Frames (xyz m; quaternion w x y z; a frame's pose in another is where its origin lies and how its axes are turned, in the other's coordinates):
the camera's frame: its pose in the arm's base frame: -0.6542 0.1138 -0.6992 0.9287 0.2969 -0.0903 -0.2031
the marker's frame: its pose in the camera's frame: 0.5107 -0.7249 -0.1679 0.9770 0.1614 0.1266 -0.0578
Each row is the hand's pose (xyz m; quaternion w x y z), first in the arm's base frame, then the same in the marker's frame.
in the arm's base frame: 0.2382 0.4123 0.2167 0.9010 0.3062 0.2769 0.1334
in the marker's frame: -0.0599 1.8507 -0.0831 0.8954 -0.2184 0.3496 0.1686
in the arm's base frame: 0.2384 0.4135 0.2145 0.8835 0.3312 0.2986 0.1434
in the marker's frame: -0.0596 1.8495 -0.0853 0.8904 -0.1932 0.3782 0.1638
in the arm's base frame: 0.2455 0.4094 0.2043 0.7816 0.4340 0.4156 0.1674
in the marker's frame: -0.0496 1.8419 -0.0888 0.8481 -0.0806 0.5119 0.1103
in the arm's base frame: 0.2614 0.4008 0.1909 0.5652 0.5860 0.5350 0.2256
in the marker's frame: -0.0293 1.8327 -0.0919 0.7238 0.1272 0.6753 0.0629
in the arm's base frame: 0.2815 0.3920 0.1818 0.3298 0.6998 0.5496 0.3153
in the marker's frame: -0.0060 1.8284 -0.0931 0.5574 0.3317 0.7561 0.0876
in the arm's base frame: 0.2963 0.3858 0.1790 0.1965 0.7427 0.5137 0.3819
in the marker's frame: 0.0103 1.8284 -0.0920 0.4493 0.4376 0.7670 0.1357
